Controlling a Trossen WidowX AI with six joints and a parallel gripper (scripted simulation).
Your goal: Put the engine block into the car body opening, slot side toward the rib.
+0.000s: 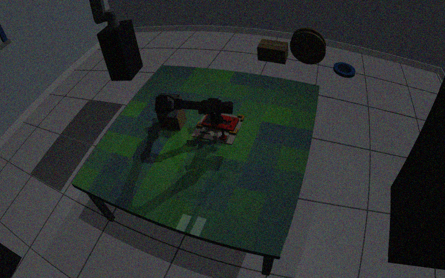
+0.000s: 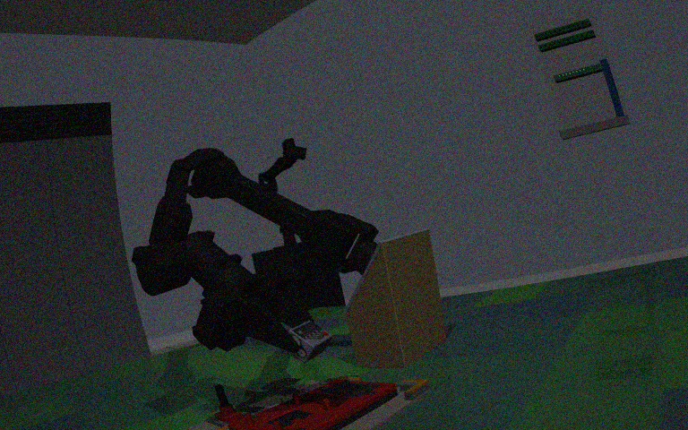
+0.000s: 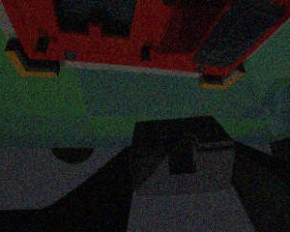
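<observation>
The pale plate lies 10 cm below my gripper tip, 3 cm to the right of it and 1 cm ahead of it. Round my gripper tip: engine block 1 cm to the right.
</observation>
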